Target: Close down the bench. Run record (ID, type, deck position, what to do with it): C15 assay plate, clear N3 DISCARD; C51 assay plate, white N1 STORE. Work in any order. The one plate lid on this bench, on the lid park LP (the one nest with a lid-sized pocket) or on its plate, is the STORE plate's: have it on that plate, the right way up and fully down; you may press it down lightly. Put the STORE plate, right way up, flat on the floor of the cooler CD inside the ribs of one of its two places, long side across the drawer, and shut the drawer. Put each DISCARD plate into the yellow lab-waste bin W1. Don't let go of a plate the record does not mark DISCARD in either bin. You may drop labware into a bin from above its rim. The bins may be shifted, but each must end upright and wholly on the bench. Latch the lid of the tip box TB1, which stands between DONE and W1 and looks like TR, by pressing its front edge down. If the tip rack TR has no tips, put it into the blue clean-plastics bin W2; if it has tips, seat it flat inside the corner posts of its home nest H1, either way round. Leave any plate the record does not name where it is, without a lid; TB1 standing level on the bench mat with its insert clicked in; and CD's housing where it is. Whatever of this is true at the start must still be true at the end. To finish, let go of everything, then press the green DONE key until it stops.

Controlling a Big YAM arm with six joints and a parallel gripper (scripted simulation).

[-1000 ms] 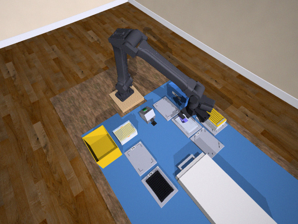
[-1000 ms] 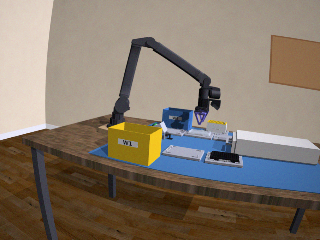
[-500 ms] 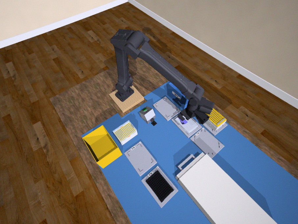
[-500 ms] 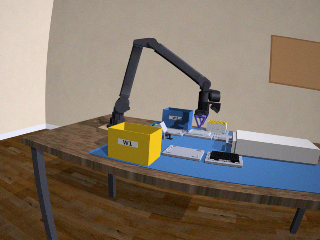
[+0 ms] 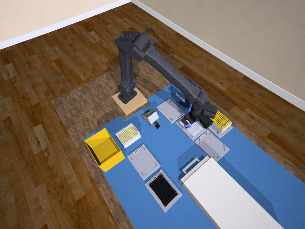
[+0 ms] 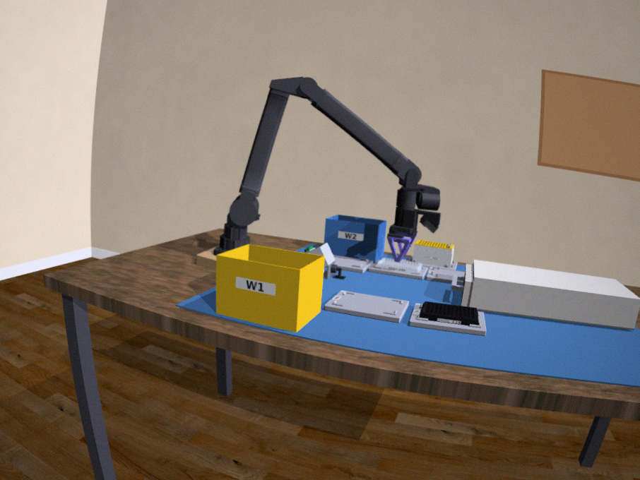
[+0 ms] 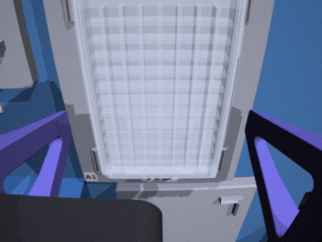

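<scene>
The clear assay plate lies 30 mm below my hand. Also, from my hand: N3 label: 70 mm behind, 30 mm below, 10 mm to the left; then tip rack TR: 120 mm to the left, 100 mm ahead, 10 mm above; then grey nest N3: 40 mm below.
</scene>
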